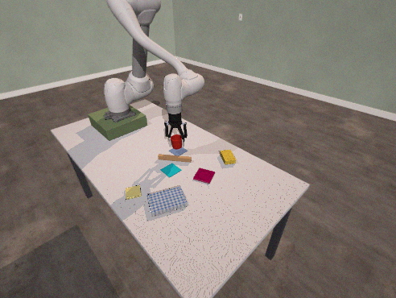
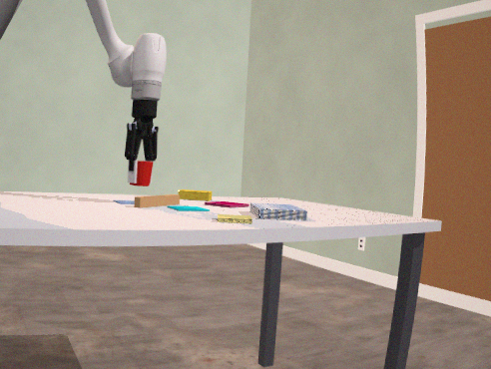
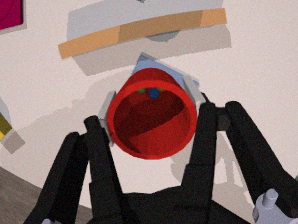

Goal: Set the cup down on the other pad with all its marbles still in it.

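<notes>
Right now the blue marble is 2 cm below my hand. Round my hand: red cup: 2 cm below; then wooden rail: 8 cm below, 6 cm to the right, 4 cm ahead; then teal pad: 14 cm to the right, 10 cm below, 10 cm ahead.
</notes>
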